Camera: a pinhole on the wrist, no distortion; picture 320 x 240 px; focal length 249.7 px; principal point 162.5 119.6 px. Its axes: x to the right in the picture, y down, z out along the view. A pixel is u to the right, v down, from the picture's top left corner.
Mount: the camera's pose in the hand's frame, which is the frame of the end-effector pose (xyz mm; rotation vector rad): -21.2 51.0 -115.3 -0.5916 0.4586 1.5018
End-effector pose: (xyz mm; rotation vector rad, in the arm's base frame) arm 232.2 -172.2 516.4 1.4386 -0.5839 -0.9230
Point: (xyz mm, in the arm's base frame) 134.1 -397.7 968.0
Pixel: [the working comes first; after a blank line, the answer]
In the camera's frame: 86.6 -104.7 525.3

204 70
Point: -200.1 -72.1 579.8
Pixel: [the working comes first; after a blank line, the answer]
In the camera's frame: -328.5 277.1 301.1

outside the picture
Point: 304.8 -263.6 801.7
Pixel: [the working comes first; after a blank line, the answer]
In the camera's frame: 115.9 -98.4 253.5

277 23
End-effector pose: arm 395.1 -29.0 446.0 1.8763 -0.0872 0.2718
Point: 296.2 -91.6 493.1
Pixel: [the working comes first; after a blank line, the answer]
In the camera's frame: -68.0 55.9 139.3

41 220
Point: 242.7 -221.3 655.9
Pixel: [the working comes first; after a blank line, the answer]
In the camera's frame: 48.5 69.7 319.4

200 174
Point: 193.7 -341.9 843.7
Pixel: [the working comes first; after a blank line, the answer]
In the camera's frame: 190.0 73.5 498.8

258 156
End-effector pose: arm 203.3 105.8 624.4 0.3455 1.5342 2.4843
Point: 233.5 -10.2 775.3
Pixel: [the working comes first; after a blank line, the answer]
In the camera's frame: 47.4 16.7 156.5

238 146
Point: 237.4 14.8 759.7
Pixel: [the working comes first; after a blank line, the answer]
In the camera's frame: 18.0 14.0 152.9

192 142
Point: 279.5 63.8 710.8
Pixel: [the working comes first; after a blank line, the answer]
In the camera's frame: -56.3 43.2 139.2

62 197
